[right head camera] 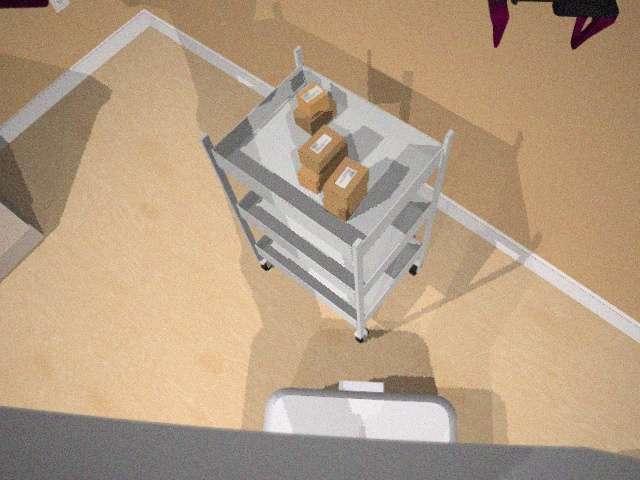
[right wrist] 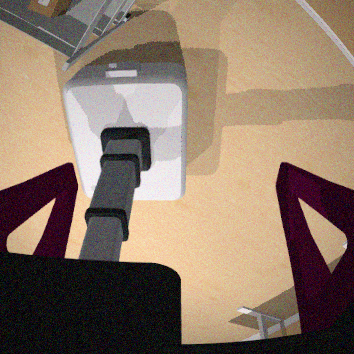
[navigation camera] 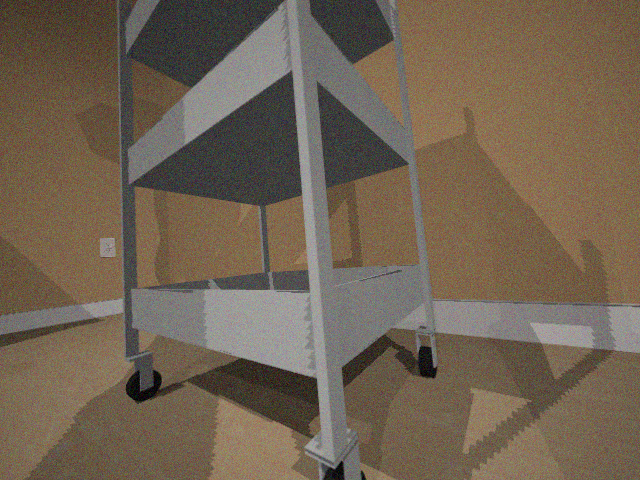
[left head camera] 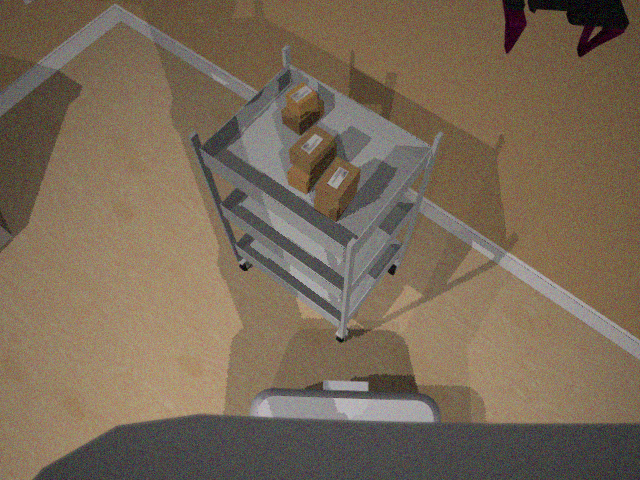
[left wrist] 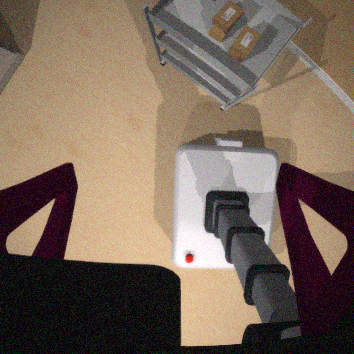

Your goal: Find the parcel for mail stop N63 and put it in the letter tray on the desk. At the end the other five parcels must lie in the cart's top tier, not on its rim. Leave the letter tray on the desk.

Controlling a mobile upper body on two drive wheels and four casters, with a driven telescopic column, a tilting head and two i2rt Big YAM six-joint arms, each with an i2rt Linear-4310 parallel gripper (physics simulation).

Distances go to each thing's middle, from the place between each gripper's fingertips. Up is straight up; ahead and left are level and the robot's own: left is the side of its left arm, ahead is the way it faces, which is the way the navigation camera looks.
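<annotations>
From my left hand, the long parcel labelled N63 (left head camera: 297,178) is 42 cm ahead of it, 13 cm to the right of it and 83 cm below it. My right gripper is 320 mm to the right of the long parcel labelled N63, 180 mm short of it and 550 mm above it. Going by its middle, the long parcel labelled N63 is nearer to my right gripper than to my left hand.
</annotations>
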